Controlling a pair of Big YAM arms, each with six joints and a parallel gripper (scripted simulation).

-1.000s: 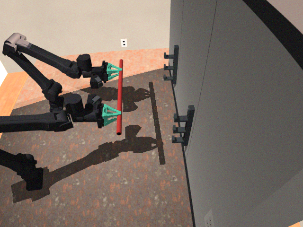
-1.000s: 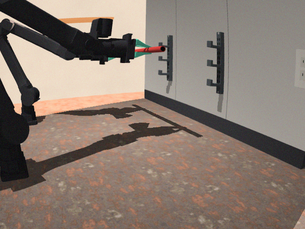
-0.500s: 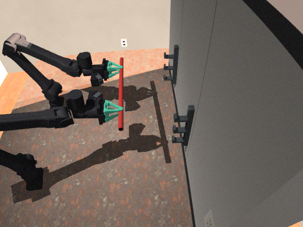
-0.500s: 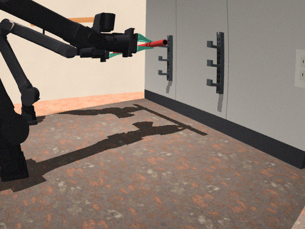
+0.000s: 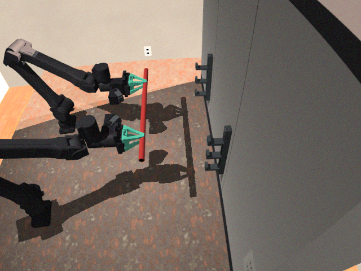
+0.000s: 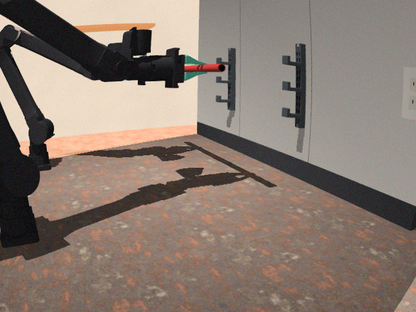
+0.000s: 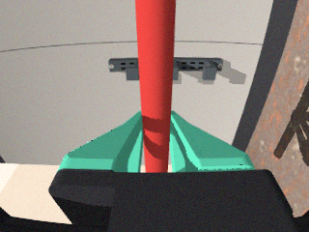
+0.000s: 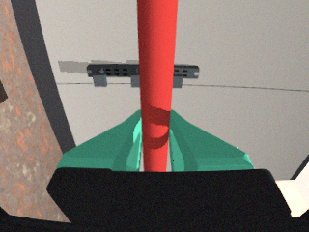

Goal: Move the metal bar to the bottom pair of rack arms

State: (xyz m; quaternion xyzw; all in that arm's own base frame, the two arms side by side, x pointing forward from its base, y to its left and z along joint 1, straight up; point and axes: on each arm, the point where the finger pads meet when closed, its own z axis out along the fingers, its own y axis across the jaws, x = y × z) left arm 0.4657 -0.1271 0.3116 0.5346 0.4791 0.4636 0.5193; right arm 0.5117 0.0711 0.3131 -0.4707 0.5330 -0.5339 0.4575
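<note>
Now: the red metal bar 1 cm behind my right hand and 15 cm to the left of it. Round my right hand: grey wall: 43 cm ahead, 11 cm to the left, 14 cm above; then dark baseboard: 28 cm ahead, 11 cm to the left, 28 cm below.
</note>
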